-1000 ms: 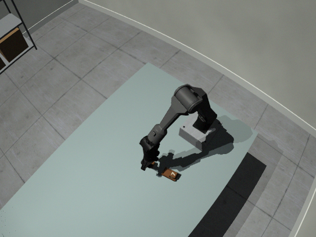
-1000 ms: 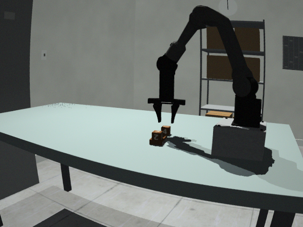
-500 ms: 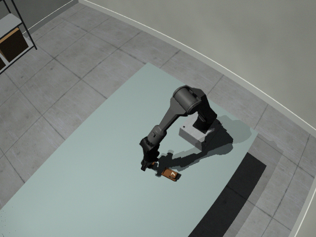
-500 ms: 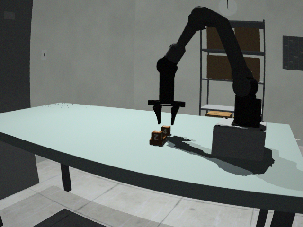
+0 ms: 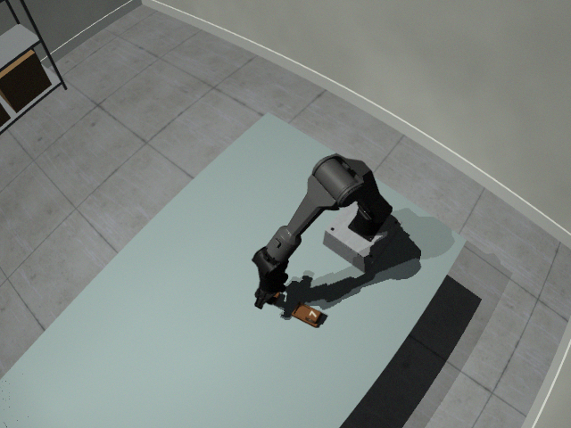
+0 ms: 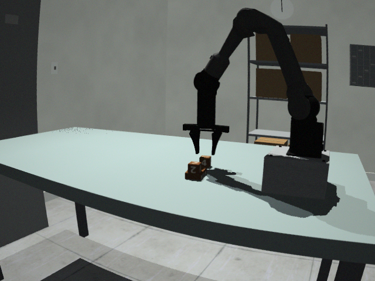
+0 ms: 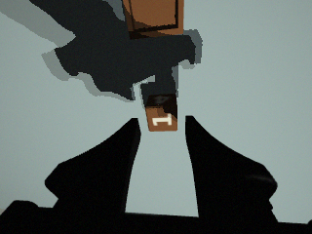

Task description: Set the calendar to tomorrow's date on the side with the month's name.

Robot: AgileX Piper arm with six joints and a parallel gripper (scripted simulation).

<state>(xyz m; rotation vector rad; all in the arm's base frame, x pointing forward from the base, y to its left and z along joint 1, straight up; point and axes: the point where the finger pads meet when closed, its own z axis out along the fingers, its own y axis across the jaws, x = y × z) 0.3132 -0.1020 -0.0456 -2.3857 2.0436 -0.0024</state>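
The brown cube lies 2 cm behind my hand, 13 cm to the left of it and 2 cm below it. Also, from my hand: brown tray: 2 cm behind, 11 cm to the left, 4 cm below.
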